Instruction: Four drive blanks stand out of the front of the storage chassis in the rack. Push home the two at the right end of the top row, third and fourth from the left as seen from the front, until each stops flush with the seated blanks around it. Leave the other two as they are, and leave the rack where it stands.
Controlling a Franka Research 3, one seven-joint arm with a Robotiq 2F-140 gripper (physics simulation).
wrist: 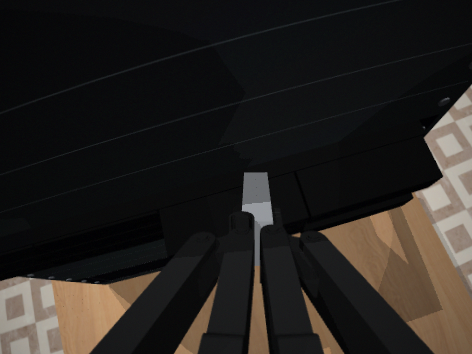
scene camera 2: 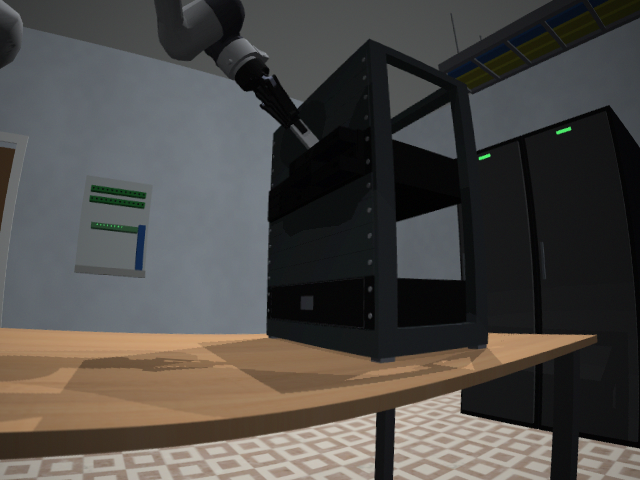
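The black storage chassis (scene camera 2: 289, 204) sits in the dark rack (scene camera 2: 383, 232). Dark drive blanks stand out of its front; in the scene view they merge into one dark shape. In the wrist view two blocks stand out side by side with a thin seam between them: the right-end blank (wrist: 370, 175) and the blank to its left (wrist: 195, 220). My gripper (scene camera 2: 309, 138) (wrist: 255, 190) is shut and empty, its light grey tips together. It points down at the chassis front, over the left of these two blocks, near the seam. Whether it touches is too dark to tell.
The rack stands upright on the wooden table (scene camera 2: 155, 413). Blank panels (scene camera 2: 320, 248) and a lower unit (scene camera 2: 336, 304) fill its front below the chassis. Dark cabinets (scene camera 2: 573, 232) stand behind at the right. A panel (scene camera 2: 111, 248) hangs on the wall at the left.
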